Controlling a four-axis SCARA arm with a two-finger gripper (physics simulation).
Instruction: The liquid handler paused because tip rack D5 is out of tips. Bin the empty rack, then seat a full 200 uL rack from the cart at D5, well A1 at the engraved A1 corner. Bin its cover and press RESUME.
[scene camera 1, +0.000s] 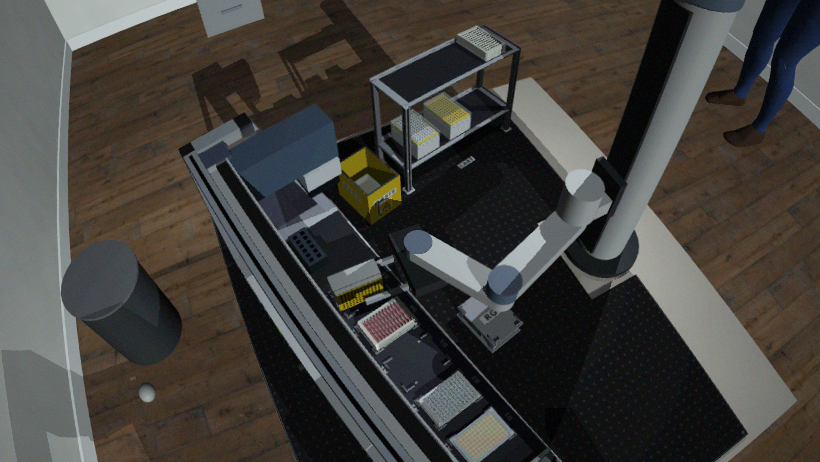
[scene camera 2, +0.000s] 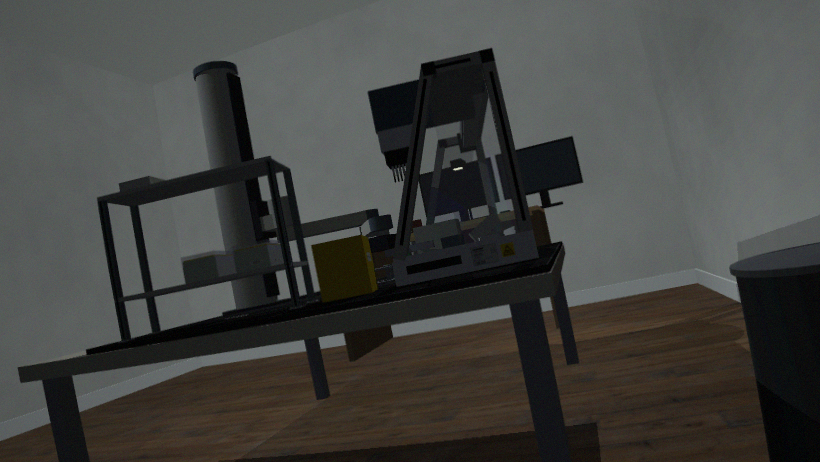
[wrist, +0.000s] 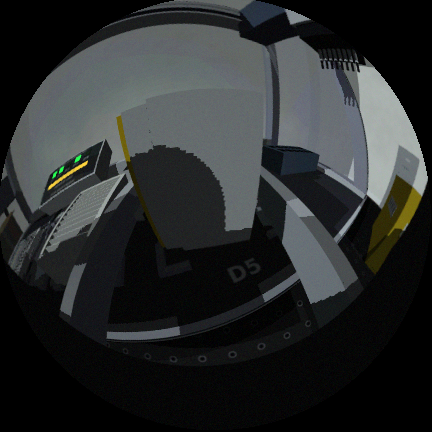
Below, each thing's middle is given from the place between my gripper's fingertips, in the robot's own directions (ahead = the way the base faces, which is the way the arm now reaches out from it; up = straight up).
My gripper is now 12 cm to the right of the red-topped rack (scene camera 1: 390, 321), 2 cm past it and 1 cm above it. From my hand the other things lie so: grey block marked RG (scene camera 1: 489, 322) 27 cm behind, 21 cm to the left, 4 cm below; then yellow waste bin (scene camera 1: 373, 206) 32 cm to the right, 16 cm behind, 2 cm below; then pipetting head (scene camera 2: 394, 143) 26 cm above, 21 cm to the right, 1 cm ahead.
